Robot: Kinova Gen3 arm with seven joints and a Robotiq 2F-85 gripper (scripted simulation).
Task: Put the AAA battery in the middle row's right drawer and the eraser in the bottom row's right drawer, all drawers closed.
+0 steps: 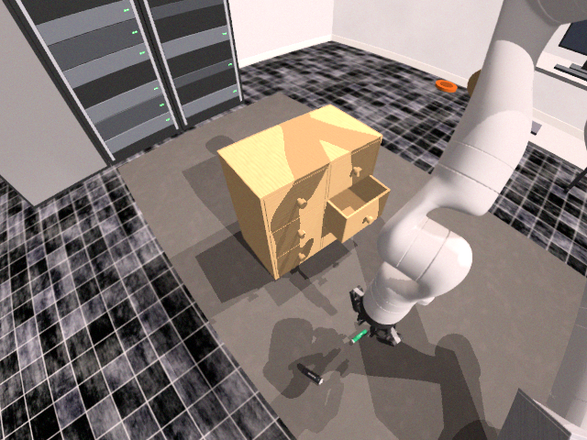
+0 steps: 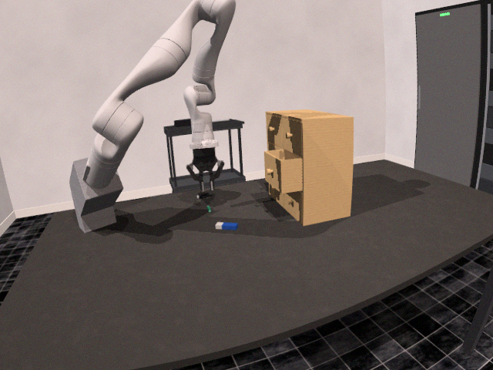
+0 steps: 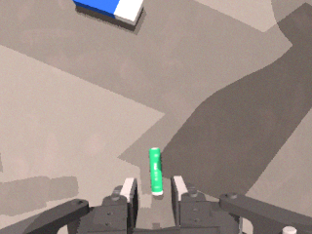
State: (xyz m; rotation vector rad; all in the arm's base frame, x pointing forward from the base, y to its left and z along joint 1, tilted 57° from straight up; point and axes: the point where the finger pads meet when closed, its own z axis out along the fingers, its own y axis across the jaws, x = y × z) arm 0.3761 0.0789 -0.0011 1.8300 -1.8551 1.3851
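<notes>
The green AAA battery lies 90 mm below my hand. Also, from my hand: dark AAA battery 20 mm ahead, 150 mm to the left, 80 mm below; white eraser 10 mm behind, 160 mm to the right, 80 mm below.
</notes>
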